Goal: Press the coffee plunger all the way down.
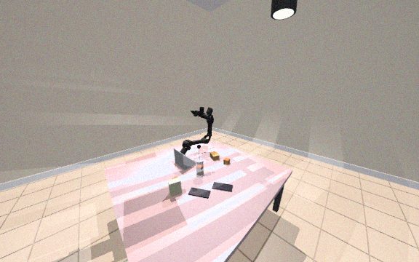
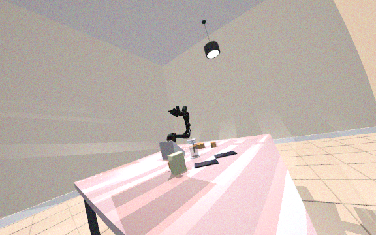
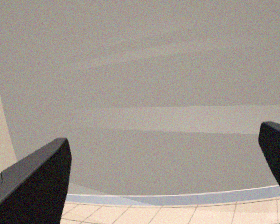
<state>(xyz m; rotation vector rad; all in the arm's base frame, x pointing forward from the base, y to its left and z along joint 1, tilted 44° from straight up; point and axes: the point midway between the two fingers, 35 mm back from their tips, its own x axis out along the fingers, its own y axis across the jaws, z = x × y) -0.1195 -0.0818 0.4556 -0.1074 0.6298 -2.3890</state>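
Now: gripper tip 45 cm short of the coffee press, 36 cm above it and 20 cm to the left of it. Round my gripper tip: box (54 cm ahead, 48 cm to the right, 44 cm below).
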